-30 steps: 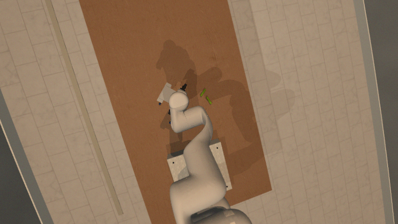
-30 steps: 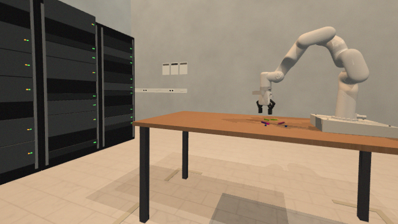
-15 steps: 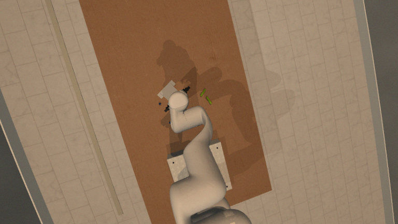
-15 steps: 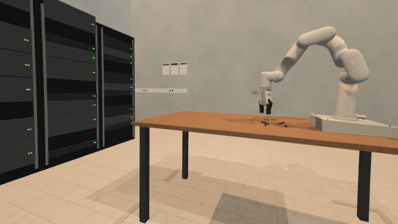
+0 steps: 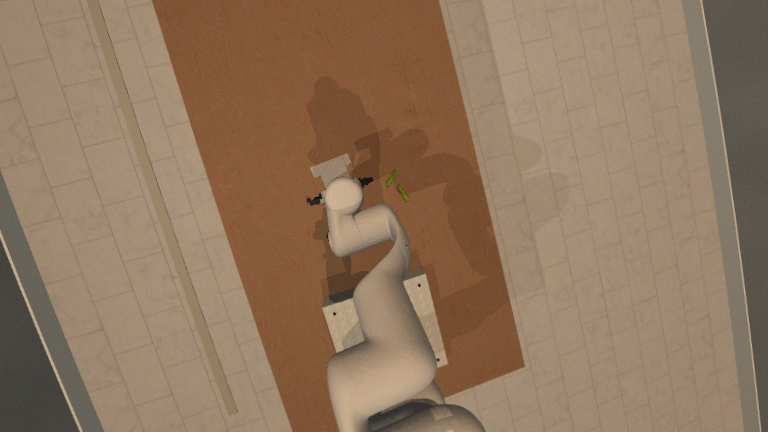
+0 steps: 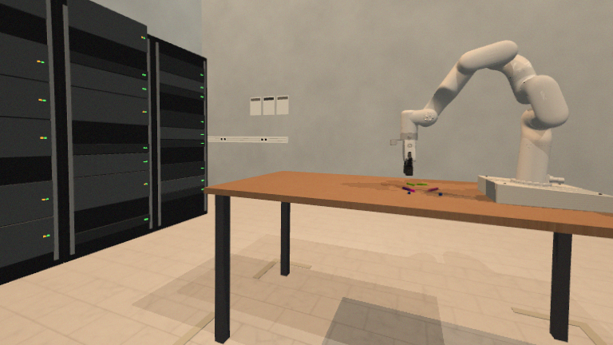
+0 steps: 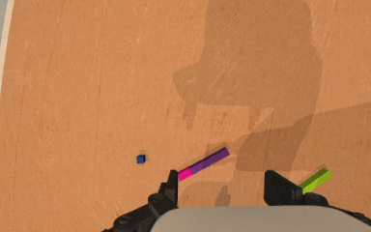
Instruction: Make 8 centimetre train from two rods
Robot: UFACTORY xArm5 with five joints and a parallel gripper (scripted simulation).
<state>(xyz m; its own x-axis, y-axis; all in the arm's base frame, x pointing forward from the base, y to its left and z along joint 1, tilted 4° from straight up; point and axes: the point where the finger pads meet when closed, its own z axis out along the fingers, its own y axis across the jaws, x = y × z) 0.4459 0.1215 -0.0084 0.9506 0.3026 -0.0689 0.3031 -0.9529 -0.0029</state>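
My hand is 80 mm above the purple rod. The rest, counted from my hand: blue rod 30 mm behind, 100 mm to the left, 80 mm below; pink rod 100 mm behind, 60 mm to the right, 80 mm below; magenta rod 30 mm behind, 30 mm to the left, 80 mm below.
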